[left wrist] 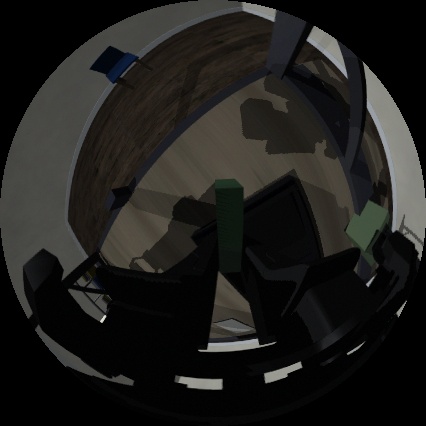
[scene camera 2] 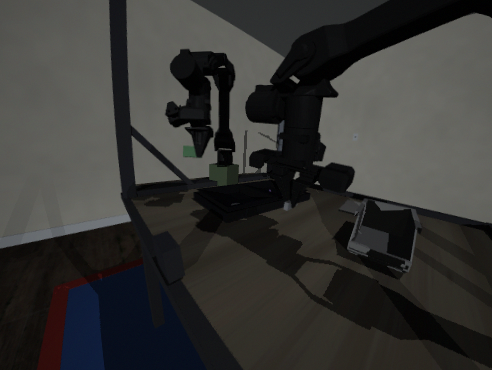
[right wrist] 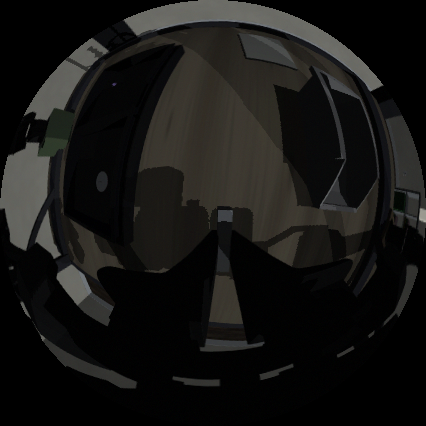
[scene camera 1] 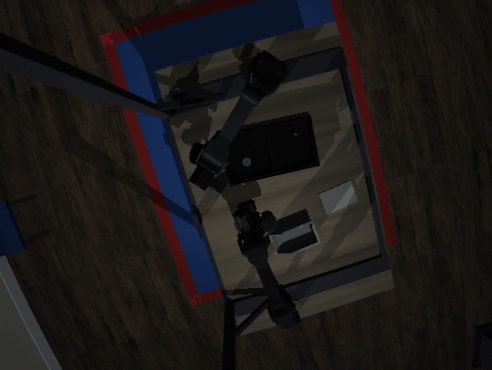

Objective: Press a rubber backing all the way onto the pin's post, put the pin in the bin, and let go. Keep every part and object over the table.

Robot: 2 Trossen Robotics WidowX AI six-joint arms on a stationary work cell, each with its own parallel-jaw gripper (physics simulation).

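Frame: origin at the left arm's base, x ahead, y left, z up, level; metres.
Seen in the pictures: left gripper, fingertip midpoint: point(left wrist: 226, 237) point(scene camera 2: 199, 157); right gripper, fingertip midpoint: point(scene camera 2: 290, 206) point(right wrist: 222, 235) point(scene camera 1: 255, 215); left arm's base, origin of the base link: point(left wrist: 380, 241) point(scene camera 2: 224, 164); right arm's base, origin of the base link: point(right wrist: 388, 233).
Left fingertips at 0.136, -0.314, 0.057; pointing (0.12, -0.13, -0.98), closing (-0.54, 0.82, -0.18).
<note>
Offsets run from my left fingertips to a thing's top centre, as dx, dy, dz. "*": to the spot under its first point.
My left gripper point(scene camera 2: 200, 154) point(left wrist: 226, 237) is shut on a green block @(-0.016, -0.008, +0.030) point(scene camera 2: 189, 151) point(left wrist: 230, 225), held upright high above the table, behind and above the black tray. My right gripper point(scene camera 2: 289, 201) point(right wrist: 222, 235) is shut on a small grey piece @(+0.258, -0.012, -0.063) point(scene camera 2: 287, 206) point(right wrist: 225, 216), low over the table between tray and bin. I cannot tell which piece is pin or backing. A pale disc @(+0.074, +0.085, -0.136) point(scene camera 1: 246, 162) point(scene camera 2: 235, 204) point(right wrist: 102, 181) with a small centre mark lies in the tray. The grey-rimmed bin @(* +0.492, +0.080, -0.080) point(scene camera 1: 306, 246) point(scene camera 2: 353, 235) point(right wrist: 339, 120) stands open. In scene camera 1 the arms hide both fingertips.
The black divided tray @(+0.090, +0.188, -0.113) point(scene camera 1: 295, 170) point(scene camera 2: 255, 211) also holds a tiny purple dot @(* +0.100, +0.310, -0.138) point(scene camera 1: 295, 134) point(right wrist: 114, 84). A flat pale pad @(+0.428, +0.313, -0.145) point(scene camera 1: 338, 197) point(right wrist: 267, 51) lies near the bin. An olive block @(-0.135, +0.315, -0.057) point(scene camera 2: 223, 173) point(right wrist: 57, 132) shows by the left arm's base. Dark frame rails edge the table.
</note>
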